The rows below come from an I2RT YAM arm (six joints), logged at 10 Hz.
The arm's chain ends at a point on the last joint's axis. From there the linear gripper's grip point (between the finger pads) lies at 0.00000 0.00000 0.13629 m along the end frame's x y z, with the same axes.
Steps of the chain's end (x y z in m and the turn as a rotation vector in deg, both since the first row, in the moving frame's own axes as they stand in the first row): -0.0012 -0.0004 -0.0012 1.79 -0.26 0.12; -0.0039 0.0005 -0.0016 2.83 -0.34 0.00; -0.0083 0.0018 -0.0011 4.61 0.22 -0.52; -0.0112 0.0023 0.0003 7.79 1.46 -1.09; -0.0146 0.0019 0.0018 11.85 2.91 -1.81; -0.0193 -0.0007 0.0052 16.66 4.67 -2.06; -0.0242 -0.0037 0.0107 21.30 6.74 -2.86; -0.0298 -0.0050 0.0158 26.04 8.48 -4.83; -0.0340 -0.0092 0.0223 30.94 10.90 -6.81
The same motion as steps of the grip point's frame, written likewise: -0.0018 -0.0047 -0.0013 1.79 -0.26 0.12; -0.0047 -0.0062 -0.0018 2.83 -0.34 0.00; -0.0078 -0.0092 -0.0015 4.61 0.22 -0.52; -0.0079 -0.0162 -0.0010 7.79 1.46 -1.09; -0.0082 -0.0262 -0.0013 11.85 2.91 -1.81; -0.0091 -0.0399 -0.0010 16.66 4.67 -2.06; -0.0098 -0.0535 0.0005 21.30 6.74 -2.86; -0.0130 -0.0654 0.0005 26.04 8.48 -4.83; -0.0138 -0.0802 0.0006 30.94 10.90 -6.81
